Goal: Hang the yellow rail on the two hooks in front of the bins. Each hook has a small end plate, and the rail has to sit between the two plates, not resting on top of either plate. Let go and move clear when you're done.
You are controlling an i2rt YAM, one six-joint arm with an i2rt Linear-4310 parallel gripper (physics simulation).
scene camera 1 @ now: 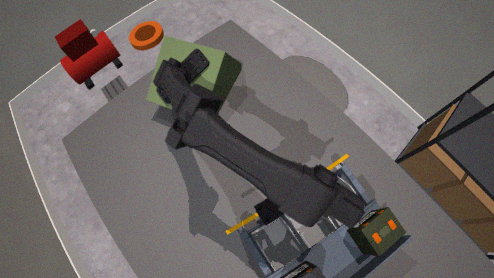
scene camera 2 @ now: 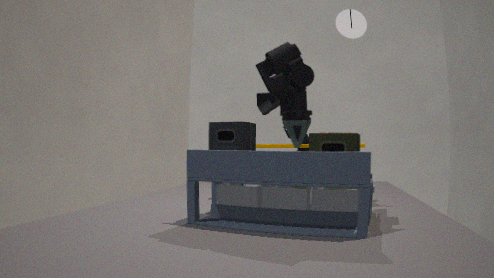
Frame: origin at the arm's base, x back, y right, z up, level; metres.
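Seen in the pictures: gripper, between the fingertips: (scene camera 2: 297, 147); arm's base, origin of its link: (scene camera 1: 182, 76) (scene camera 2: 306, 150).
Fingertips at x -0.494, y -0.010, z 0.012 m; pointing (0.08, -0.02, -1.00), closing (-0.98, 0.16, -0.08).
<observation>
Offsets run from my fingertips to a thing's top centre.
The yellow rail {dy +0.003, dx +0.000, dz +0.012 m} (scene camera 1: 242, 224) (scene camera 2: 275, 146) is raised above the top of the blue-grey rack (scene camera 2: 275, 166) (scene camera 1: 327, 247) in the scene camera 2 view. My gripper (scene camera 2: 299, 145) is shut on the rail, pointing down; in the scene camera 1 view the arm hides its fingers and the rail's middle. Both rail ends stick out past the arm, over the rack's front side. Pale bins {dy +0.107, dx -0.099, dz -0.086 m} (scene camera 2: 239, 195) sit in the rack under its top. The two hooks and their end plates cannot be made out clearly in either view.
A green case with orange latches {dy -0.102, dx -0.229, dz +0.032 m} (scene camera 1: 381, 233) (scene camera 2: 350, 140) and a dark box {dy +0.126, dx -0.191, dz +0.057 m} (scene camera 2: 217, 142) stand on the rack top. A shelf unit stands at the right. A red machine (scene camera 1: 90, 57) and an orange ring (scene camera 1: 135, 40) lie near the arm's green base block (scene camera 1: 217, 62).
</observation>
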